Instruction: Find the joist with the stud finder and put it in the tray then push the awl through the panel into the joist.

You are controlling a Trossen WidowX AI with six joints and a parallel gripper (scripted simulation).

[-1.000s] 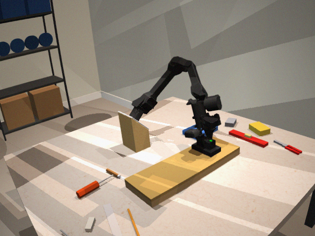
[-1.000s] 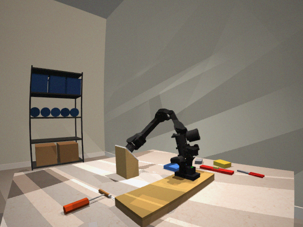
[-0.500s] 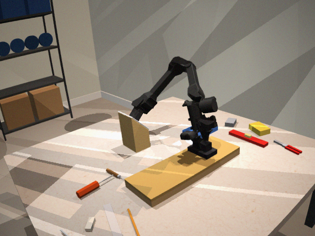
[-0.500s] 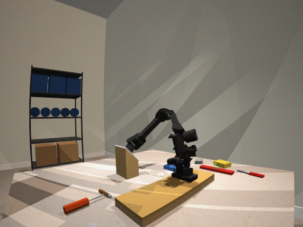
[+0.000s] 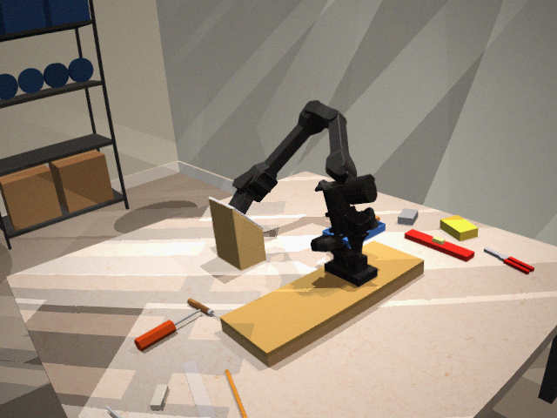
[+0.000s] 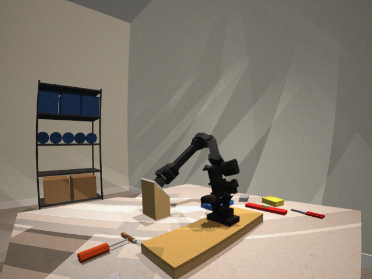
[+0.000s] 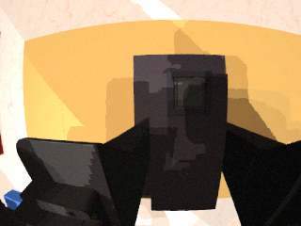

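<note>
The blue tray is 250 mm behind my gripper tip, 200 mm to the left of it and 50 mm below it. The rest, counted from my gripper tip: stud finder: 20 mm above, 10 mm ahead; red level: 330 mm to the left, 50 mm below, 10 mm behind; awl: 350 mm to the right, 130 mm behind, 60 mm below.
</note>
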